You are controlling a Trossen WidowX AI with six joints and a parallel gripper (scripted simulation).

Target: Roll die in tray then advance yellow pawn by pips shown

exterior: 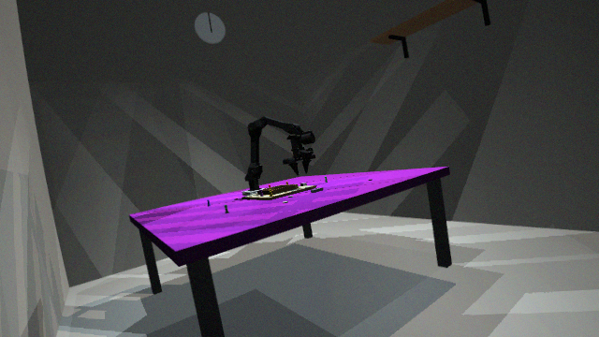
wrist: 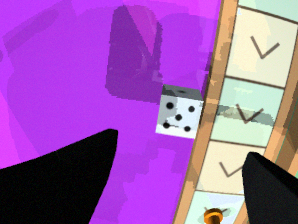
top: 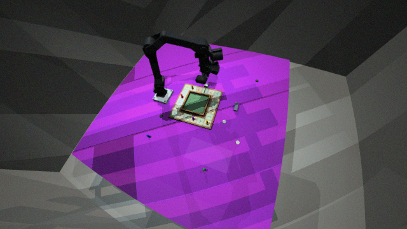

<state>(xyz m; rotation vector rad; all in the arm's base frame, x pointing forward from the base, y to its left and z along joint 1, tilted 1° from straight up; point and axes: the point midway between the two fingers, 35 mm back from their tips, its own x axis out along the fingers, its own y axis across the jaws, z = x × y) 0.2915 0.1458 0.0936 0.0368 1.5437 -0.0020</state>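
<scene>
The white die lies 60 mm below my gripper tip. Also, from my gripper tip: orange pawn 90 mm behind, 50 mm to the right, 50 mm below; green tray 160 mm to the right, 70 mm below, 20 mm behind; red pawn 140 mm to the right, 140 mm behind, 50 mm below.
</scene>
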